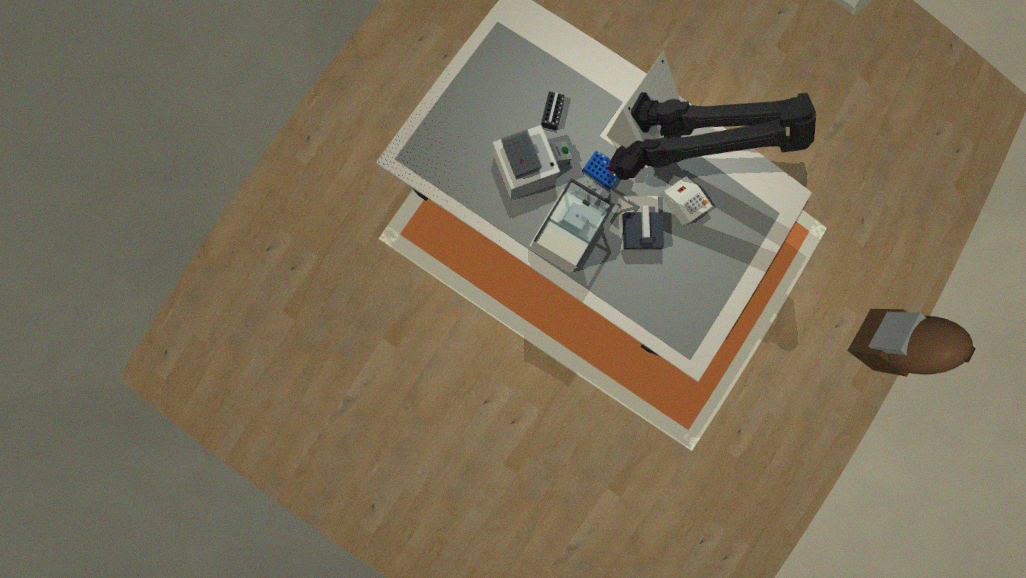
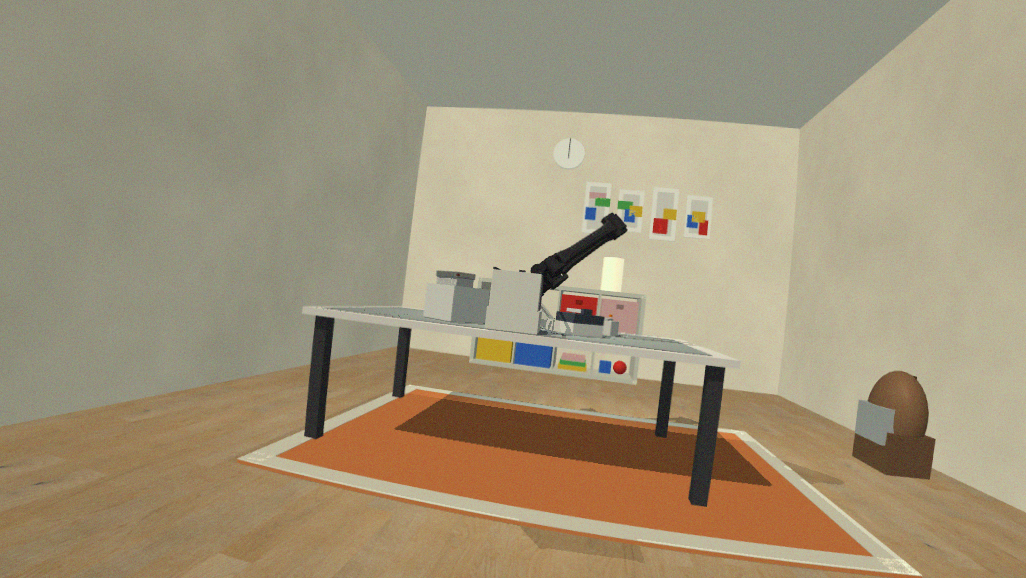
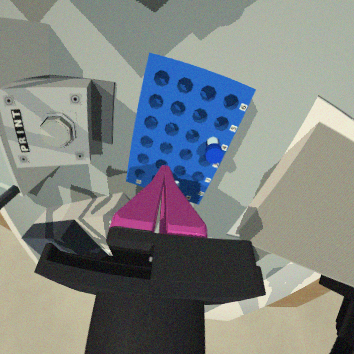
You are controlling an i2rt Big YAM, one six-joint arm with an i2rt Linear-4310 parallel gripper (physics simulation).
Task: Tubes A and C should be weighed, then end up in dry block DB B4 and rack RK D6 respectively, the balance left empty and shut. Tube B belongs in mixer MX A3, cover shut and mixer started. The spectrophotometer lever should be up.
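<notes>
The blue rack lies ahead of my gripper; a blue-capped tube stands in its right column by label 4. My gripper is shut with nothing seen between its magenta fingertips, over the rack's near rows, hiding part of them; a small pale spot shows beside the fingers. The glass-walled balance stands beside the rack, its PRINT panel at left; I cannot tell its door state. A white machine has a dark lid. A dark instrument carries a pale lever.
A black block with two rows of holes stands at the back. A small box with a green button is beside the white machine. A white keypad unit stands beside the dark instrument. A large beige block is to the gripper's right.
</notes>
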